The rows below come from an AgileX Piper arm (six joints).
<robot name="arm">
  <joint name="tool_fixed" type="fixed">
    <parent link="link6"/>
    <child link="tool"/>
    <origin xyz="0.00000 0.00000 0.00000" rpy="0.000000 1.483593 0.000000"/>
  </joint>
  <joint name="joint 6" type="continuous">
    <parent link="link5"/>
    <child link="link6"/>
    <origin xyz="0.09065 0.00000 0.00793" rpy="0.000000 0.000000 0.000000"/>
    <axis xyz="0.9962 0 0.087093"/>
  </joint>
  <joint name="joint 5" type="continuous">
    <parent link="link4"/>
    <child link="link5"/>
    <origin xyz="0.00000 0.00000 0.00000" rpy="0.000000 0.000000 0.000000"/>
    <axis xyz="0 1 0"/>
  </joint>
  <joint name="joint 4" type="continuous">
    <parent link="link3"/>
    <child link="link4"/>
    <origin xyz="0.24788 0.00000 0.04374" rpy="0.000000 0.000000 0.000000"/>
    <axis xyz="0.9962 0 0.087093"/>
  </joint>
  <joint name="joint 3" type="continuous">
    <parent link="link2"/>
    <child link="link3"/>
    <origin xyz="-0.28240 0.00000 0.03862" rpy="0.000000 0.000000 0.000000"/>
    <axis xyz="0 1 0"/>
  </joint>
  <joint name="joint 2" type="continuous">
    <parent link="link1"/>
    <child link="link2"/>
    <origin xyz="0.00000 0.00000 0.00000" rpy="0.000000 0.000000 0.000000"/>
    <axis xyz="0 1 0"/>
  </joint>
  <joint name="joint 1" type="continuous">
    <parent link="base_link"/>
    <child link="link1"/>
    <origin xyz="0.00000 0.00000 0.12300" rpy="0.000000 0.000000 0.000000"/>
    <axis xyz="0 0 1"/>
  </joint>
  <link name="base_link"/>
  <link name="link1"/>
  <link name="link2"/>
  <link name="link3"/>
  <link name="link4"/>
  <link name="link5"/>
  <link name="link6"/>
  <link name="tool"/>
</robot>
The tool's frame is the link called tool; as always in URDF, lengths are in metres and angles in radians. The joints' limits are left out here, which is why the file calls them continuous.
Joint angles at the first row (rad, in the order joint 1, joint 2, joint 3, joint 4, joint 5, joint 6):
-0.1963, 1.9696, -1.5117, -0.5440, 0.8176, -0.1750
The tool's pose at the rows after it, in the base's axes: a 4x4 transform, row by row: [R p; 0 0 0 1], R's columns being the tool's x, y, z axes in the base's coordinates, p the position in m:
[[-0.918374 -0.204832 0.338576 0.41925], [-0.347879 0.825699 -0.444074 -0.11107], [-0.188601 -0.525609 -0.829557 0.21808], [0 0 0 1]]
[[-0.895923 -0.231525 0.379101 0.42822], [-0.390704 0.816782 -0.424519 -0.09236], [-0.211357 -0.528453 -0.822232 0.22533], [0 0 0 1]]
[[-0.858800 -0.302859 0.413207 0.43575], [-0.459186 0.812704 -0.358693 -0.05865], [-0.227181 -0.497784 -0.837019 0.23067], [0 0 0 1]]
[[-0.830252 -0.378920 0.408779 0.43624], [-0.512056 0.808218 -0.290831 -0.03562], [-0.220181 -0.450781 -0.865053 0.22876], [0 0 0 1]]
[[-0.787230 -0.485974 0.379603 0.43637], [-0.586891 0.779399 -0.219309 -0.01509], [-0.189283 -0.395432 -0.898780 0.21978], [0 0 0 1]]
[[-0.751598 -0.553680 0.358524 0.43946], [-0.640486 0.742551 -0.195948 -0.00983], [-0.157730 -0.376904 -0.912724 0.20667], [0 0 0 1]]
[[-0.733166 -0.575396 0.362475 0.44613], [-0.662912 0.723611 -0.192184 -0.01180], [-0.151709 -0.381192 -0.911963 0.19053], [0 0 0 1]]
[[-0.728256 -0.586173 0.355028 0.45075], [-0.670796 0.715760 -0.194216 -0.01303], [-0.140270 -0.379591 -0.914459 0.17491], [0 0 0 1]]
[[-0.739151 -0.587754 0.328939 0.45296], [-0.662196 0.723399 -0.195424 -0.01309], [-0.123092 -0.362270 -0.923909 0.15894], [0 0 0 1]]
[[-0.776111 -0.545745 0.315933 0.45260], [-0.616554 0.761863 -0.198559 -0.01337], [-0.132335 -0.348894 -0.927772 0.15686], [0 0 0 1]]
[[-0.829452 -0.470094 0.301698 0.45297], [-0.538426 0.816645 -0.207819 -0.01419], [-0.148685 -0.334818 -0.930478 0.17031], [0 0 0 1]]
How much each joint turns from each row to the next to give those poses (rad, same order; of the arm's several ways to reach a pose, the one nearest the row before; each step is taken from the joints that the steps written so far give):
0.0164, 0.0319, -0.0337, 0.0020, 0.0000, -0.0129
0.0443, 0.0027, -0.0315, 0.0122, 0.0020, -0.0105
0.0704, 0.0000, -0.0273, 0.0664, 0.0141, -0.0538
0.0423, 0.0000, -0.0027, 0.0797, 0.0169, -0.0739
0.0350, 0.0149, -0.0001, 0.0867, 0.0204, -0.1132
0.0076, 0.0293, 0.0000, 0.0269, -0.0066, -0.0759
-0.0059, 0.0395, 0.0000, -0.0029, -0.0442, -0.0247
-0.0027, 0.0370, 0.0000, -0.0091, -0.0282, -0.0017
0.0000, 0.0359, -0.0001, -0.0034, -0.0070, 0.0157
0.0000, 0.0053, -0.0021, -0.0012, 0.0109, 0.0597
0.0000, -0.0122, -0.0361, 0.0039, 0.0624, 0.0818

